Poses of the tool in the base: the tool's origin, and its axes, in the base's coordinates. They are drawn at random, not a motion.
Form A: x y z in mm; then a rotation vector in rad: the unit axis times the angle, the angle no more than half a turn.
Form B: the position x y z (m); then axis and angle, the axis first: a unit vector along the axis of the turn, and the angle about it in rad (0 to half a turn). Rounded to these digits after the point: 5 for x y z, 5 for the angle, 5 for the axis.
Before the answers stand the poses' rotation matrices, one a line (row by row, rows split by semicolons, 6 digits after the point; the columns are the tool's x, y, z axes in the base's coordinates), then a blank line. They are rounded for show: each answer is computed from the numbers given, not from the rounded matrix.
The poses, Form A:
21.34, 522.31, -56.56, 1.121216, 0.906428, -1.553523
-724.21, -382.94, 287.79, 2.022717, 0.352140, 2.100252
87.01, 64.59, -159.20, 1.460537, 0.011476, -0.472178
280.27, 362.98, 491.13, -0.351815, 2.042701, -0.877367
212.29, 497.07, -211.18, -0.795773, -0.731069, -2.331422
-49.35, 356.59, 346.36, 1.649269, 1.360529, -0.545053
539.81, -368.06, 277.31, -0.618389, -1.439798, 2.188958
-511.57, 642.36, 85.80, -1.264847, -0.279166, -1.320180
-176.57, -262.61, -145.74, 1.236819, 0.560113, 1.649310
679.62, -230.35, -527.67, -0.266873, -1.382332, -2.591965
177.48, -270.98, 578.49, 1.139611, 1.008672, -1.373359
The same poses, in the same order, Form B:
-0.095754 0.969621 -0.225092; -0.281151 -0.243268 -0.928318; -0.954875 -0.025606 0.295903
-0.040476 0.018193 0.999015; 0.308643 -0.950710 0.029818; 0.950316 0.309546 0.032866
0.908710 0.314268 -0.274739; -0.300550 0.035834 -0.953093; -0.289682 0.948658 0.127016
-0.589014 0.072041 0.804905; -0.534144 0.712719 -0.454667; -0.606426 -0.697741 -0.381321
-0.664326 0.653246 0.363237; -0.328874 -0.691868 0.642776; 0.671202 0.307553 0.674462
0.296787 0.933350 0.201930; 0.535770 0.012294 -0.844275; -0.790486 0.358758 -0.496412
-0.800340 -0.119862 -0.587443; 0.586882 -0.356950 -0.726744; -0.122579 -0.926402 0.356026
0.321260 0.817886 0.477341; -0.554635 -0.246057 0.794881; 0.767575 -0.520114 0.374580
-0.021020 -0.418731 0.907867; 0.885001 -0.430241 -0.177947; 0.465114 0.799723 0.379621
-0.965411 0.251671 0.068142; -0.083623 -0.546410 0.833333; 0.246959 0.798810 0.548556
-0.009487 0.994159 -0.107504; -0.194858 -0.107286 -0.974946; -0.980786 0.011698 0.194738

0.02134, 0.52231, -0.05656, 0.52901, 0.42767, -0.73298, 2.11947
-0.72421, -0.38294, 0.28779, 0.68868, 0.11989, 0.71508, 2.93708
0.08701, 0.06459, -0.15920, 0.95148, 0.00748, -0.30761, 1.53501
0.28027, 0.36298, 0.49113, -0.15631, 0.90754, -0.38980, 2.25082
0.21229, 0.49707, -0.21118, -0.30968, -0.28450, -0.90728, 2.56968
-0.04935, 0.35659, 0.34636, 0.74749, 0.61663, -0.24703, 2.20640
0.53981, -0.36806, 0.27731, -0.22971, -0.53484, 0.81313, 2.69202
-0.51157, 0.64236, 0.08580, -0.68389, -0.15094, -0.71380, 1.84950
-0.17657, -0.26261, -0.14574, 0.57896, 0.26219, 0.77205, 2.13628
0.67962, -0.23035, -0.52767, -0.09048, -0.46865, -0.87874, 2.94963
0.17748, -0.27098, 0.57849, 0.55592, 0.49205, -0.66995, 2.04994

